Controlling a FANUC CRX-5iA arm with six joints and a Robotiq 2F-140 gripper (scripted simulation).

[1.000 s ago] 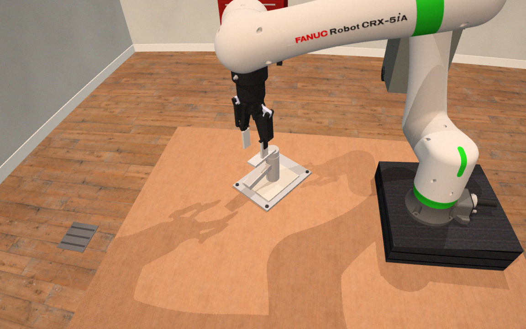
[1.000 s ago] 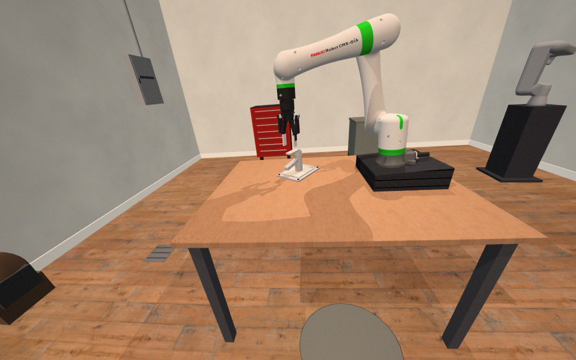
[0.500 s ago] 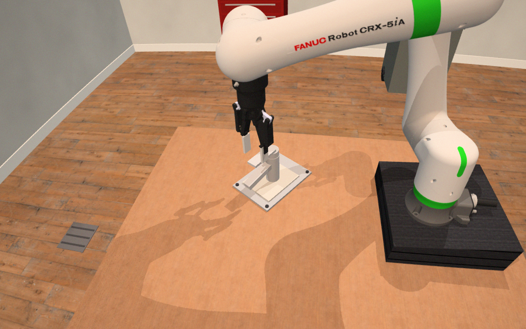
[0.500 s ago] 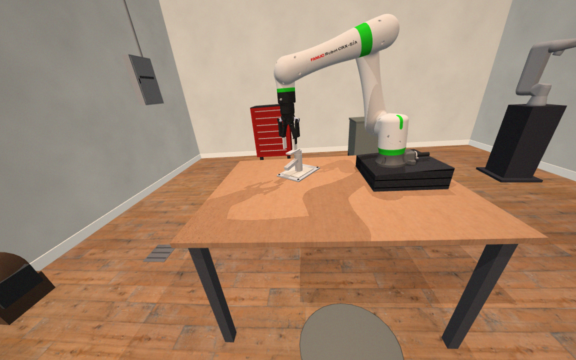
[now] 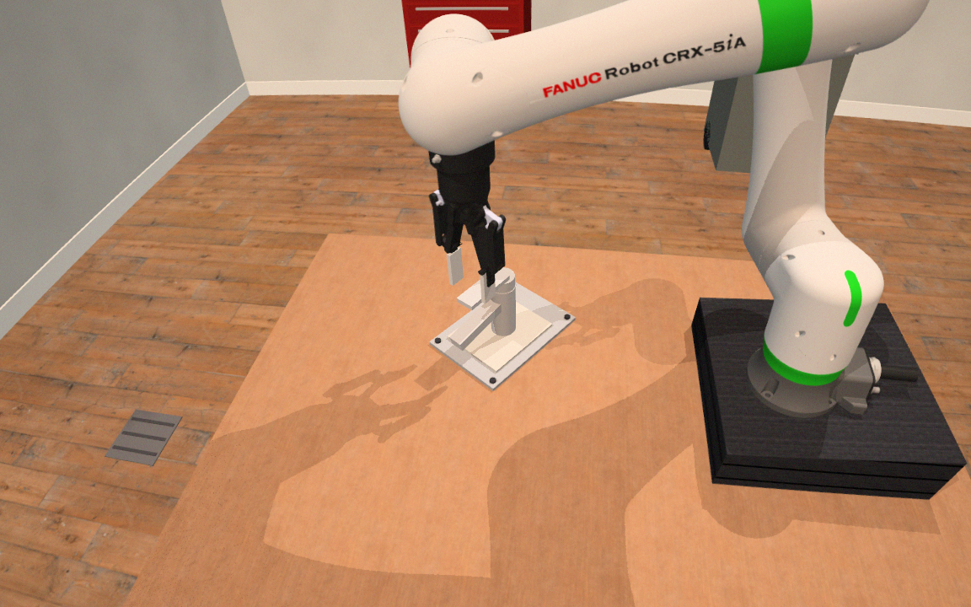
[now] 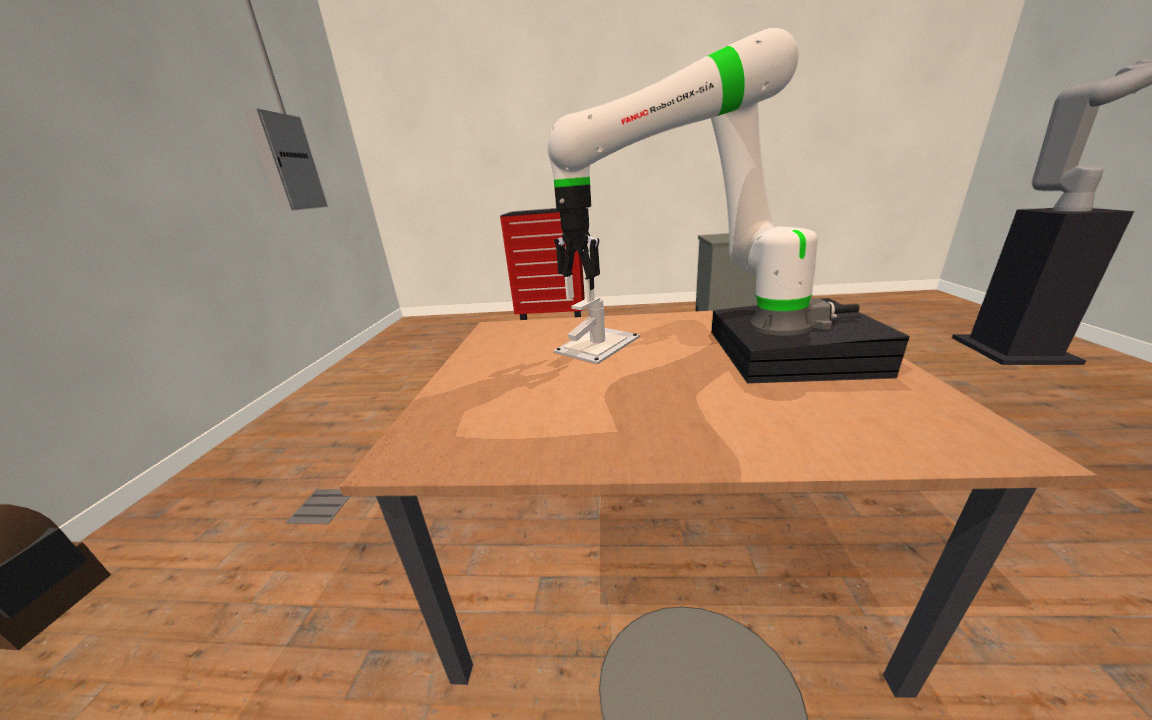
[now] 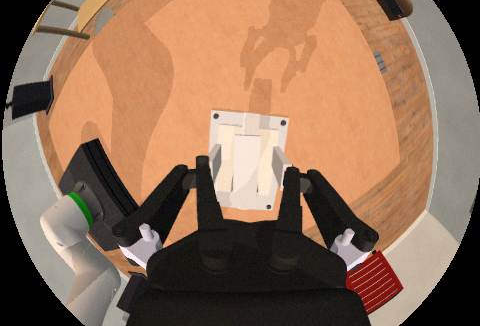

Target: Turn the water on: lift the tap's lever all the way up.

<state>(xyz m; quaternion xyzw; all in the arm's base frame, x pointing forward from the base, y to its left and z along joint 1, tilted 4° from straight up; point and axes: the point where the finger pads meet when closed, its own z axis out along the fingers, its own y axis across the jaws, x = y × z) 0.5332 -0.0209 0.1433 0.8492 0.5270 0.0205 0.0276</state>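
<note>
The lever lies 10 mm behind my hand, 30 mm to the right of it and 50 mm below it. From my hand the other things lie so: tap: 20 mm behind, 50 mm to the right, 100 mm below.
</note>
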